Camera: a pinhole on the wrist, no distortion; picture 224 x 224 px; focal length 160.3 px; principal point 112.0 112.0 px. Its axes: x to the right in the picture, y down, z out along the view. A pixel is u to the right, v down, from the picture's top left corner.
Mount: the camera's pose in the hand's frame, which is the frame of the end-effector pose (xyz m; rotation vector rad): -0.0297 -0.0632 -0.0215 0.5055 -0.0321 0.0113
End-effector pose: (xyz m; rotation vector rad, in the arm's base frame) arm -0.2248 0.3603 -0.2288 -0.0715 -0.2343 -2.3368
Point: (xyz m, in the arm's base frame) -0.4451 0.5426 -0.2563
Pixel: outside the picture
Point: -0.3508 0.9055 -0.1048
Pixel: 17.2 30.4
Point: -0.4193 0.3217 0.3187
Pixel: 208.5 212.9
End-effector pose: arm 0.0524 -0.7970 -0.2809 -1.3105 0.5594 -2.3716
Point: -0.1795 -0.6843 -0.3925
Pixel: behind the camera
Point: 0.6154 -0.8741 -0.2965
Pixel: outside the picture
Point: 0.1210 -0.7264 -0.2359
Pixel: 103.2 177.2
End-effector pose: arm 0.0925 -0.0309 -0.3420 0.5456 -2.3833 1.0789
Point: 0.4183 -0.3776 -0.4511
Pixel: 11.6 73.8
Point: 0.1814 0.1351 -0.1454
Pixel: behind the camera
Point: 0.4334 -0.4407 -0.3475
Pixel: 42.4 36.8
